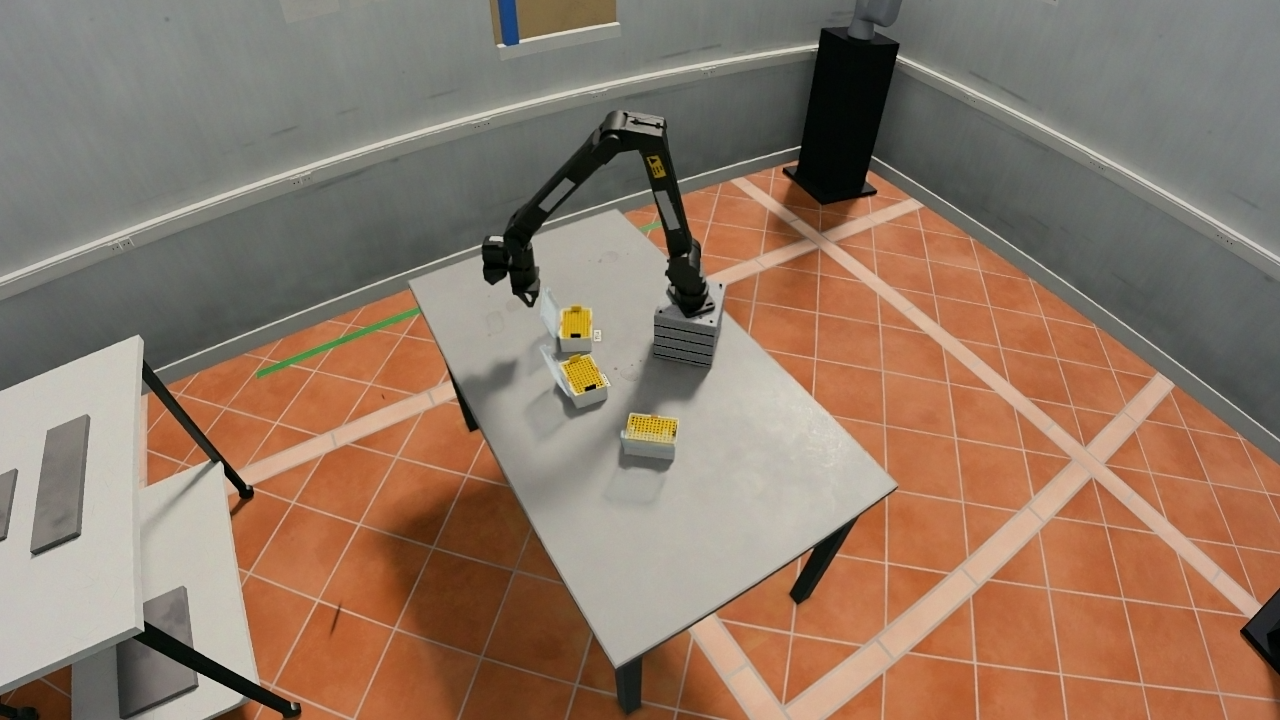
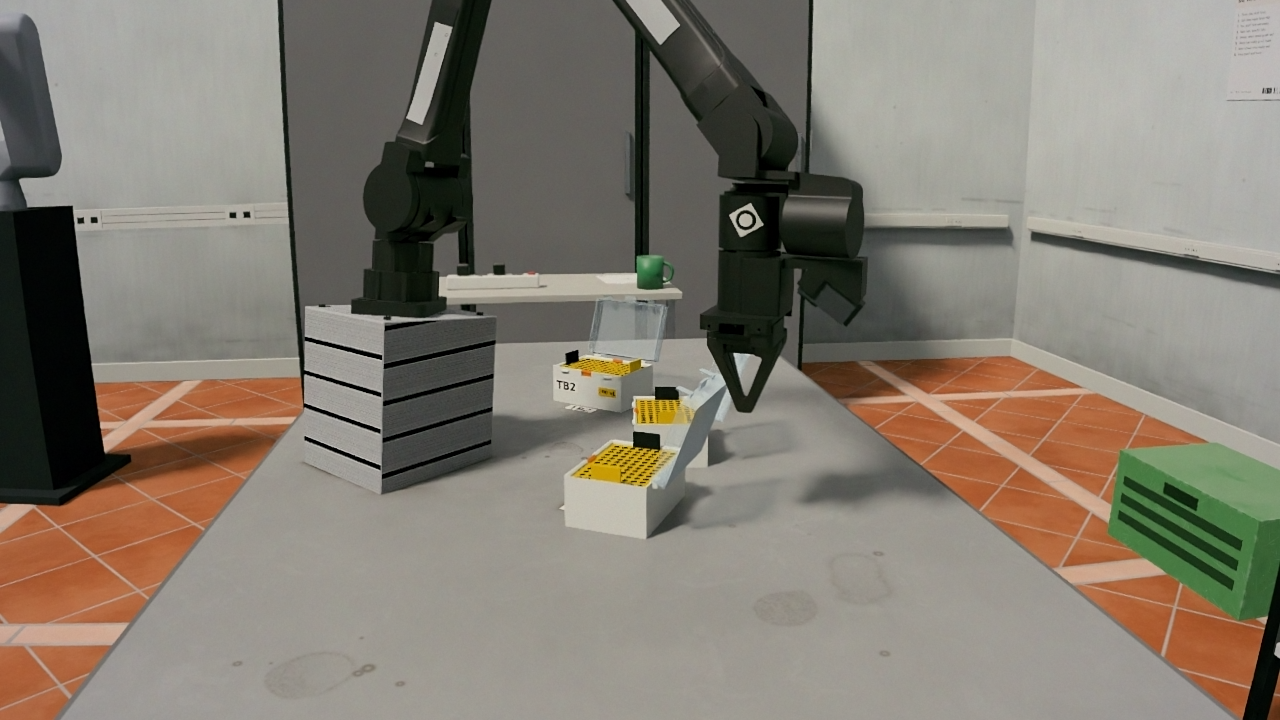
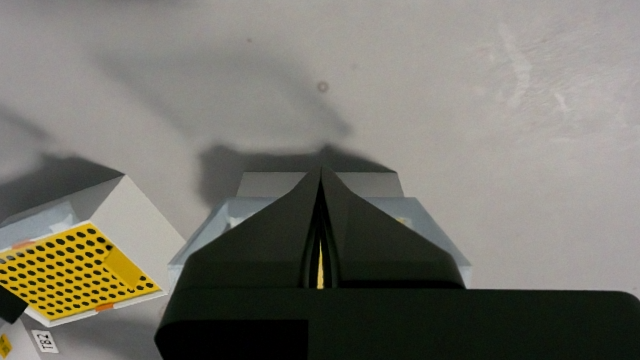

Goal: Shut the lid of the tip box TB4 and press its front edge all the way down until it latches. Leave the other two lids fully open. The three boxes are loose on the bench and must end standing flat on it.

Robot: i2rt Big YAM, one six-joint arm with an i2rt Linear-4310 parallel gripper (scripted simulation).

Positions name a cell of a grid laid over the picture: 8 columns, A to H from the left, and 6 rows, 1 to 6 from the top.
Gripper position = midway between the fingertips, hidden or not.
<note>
I see my gripper (image 2: E4) and a box (image 2: D5).
The box also shows in image 1 (image 1: D3) and in image 3 (image 3: D4). My gripper is seen too in image 1 (image 1: D3) and in image 3 (image 3: E4).
</note>
